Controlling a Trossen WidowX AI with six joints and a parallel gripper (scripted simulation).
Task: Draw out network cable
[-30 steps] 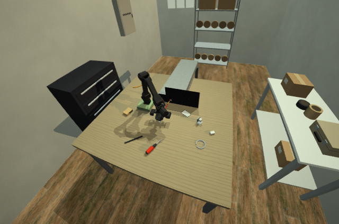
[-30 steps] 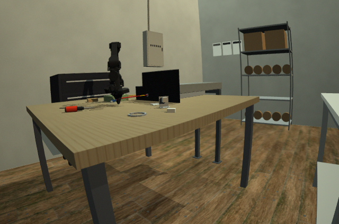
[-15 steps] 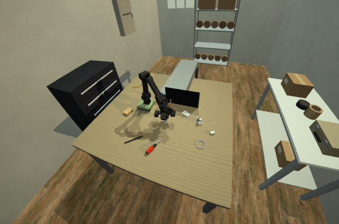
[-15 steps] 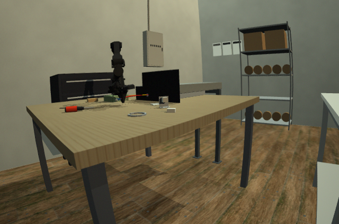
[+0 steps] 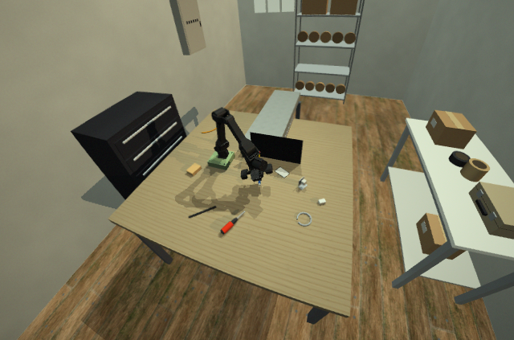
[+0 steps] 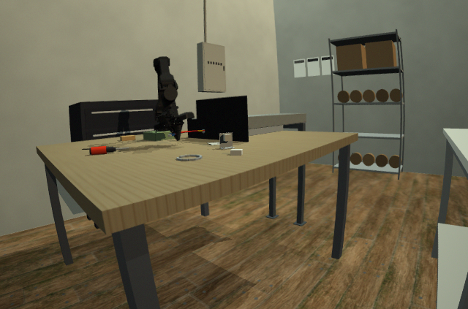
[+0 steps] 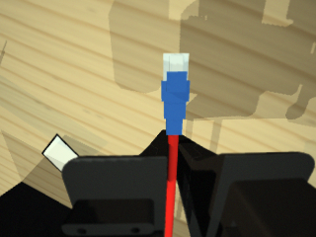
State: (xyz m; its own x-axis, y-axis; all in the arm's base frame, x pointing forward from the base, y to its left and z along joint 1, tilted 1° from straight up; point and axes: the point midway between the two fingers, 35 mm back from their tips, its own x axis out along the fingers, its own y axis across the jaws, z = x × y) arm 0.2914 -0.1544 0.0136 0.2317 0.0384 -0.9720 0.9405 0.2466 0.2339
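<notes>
Right now my hand is 1 cm short of the clear plug and 4 cm to the left of it. The rest, counted from my hand: white rectangle: 12 cm ahead, 11 cm to the left, 5 cm below; then black pen: 26 cm behind, 27 cm to the right, 5 cm below; then red screwdriver: 7 cm behind, 29 cm to the right, 4 cm below.
</notes>
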